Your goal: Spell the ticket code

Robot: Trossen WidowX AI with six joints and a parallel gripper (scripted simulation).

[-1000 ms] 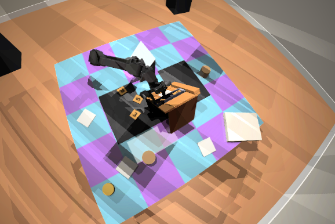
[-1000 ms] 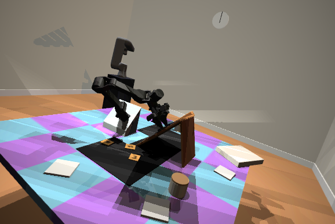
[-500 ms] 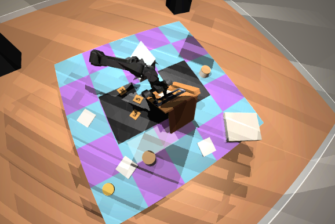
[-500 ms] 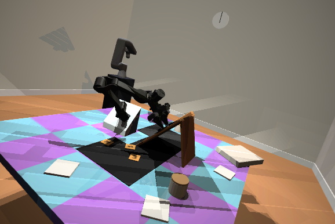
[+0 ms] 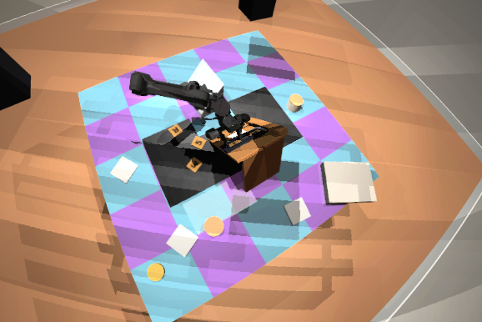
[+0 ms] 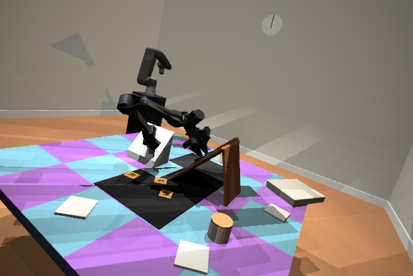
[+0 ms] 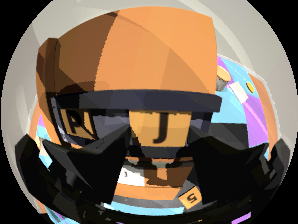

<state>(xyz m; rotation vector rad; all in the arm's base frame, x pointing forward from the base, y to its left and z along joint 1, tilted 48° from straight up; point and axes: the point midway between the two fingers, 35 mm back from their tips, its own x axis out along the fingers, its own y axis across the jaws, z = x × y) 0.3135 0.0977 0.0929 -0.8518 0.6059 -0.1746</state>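
Now: gripper tip 1 cm past the orange letter tile marked p and 10 cm to the right of it. Also, from my gripper tip: black mat 15 cm behind, 1 cm to the left, 17 cm below; then letter tile right at my gripper tip; then white ticket 7 cm behind, 5 cm to the left, 7 cm below.
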